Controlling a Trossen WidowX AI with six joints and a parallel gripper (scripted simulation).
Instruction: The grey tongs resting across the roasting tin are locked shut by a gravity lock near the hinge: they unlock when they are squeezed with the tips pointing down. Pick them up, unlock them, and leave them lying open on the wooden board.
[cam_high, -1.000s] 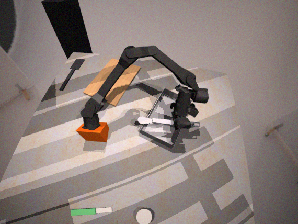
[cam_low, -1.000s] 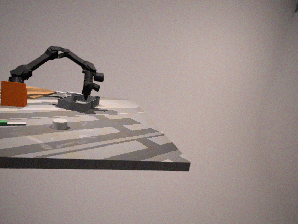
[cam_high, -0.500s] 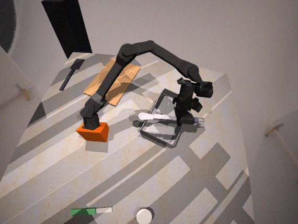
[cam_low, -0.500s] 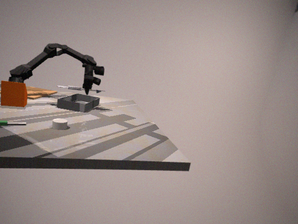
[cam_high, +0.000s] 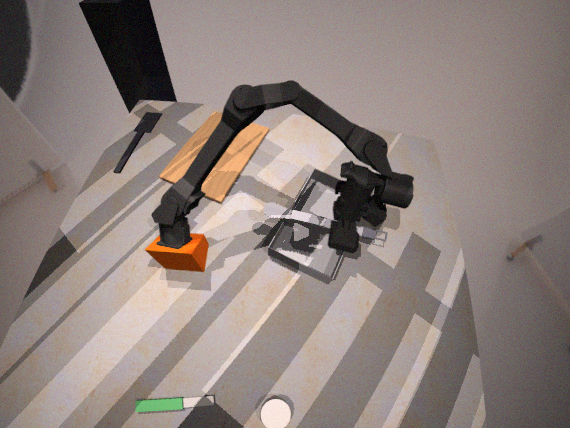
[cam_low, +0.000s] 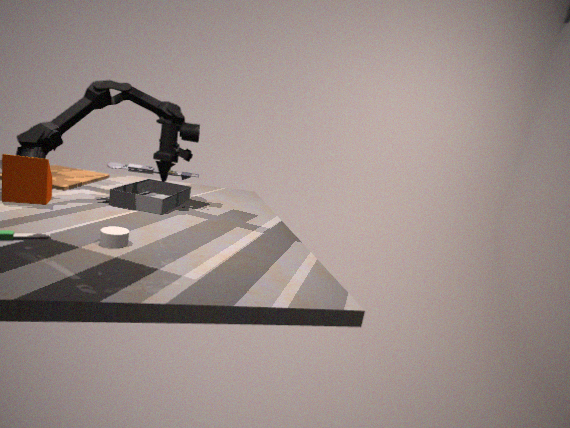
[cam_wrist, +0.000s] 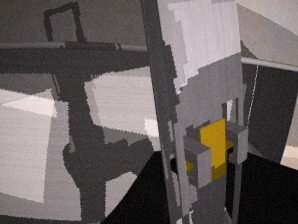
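My gripper tip is 40 mm past the tin, 60 mm to the right of it and 70 mm above it. Also, from my gripper tip: white cylinder 60 mm behind, 430 mm to the right, 80 mm below; then wooden board 420 mm behind, 270 mm to the left, 90 mm below; then yellow lock piece 20 mm ahead, 30 mm above.
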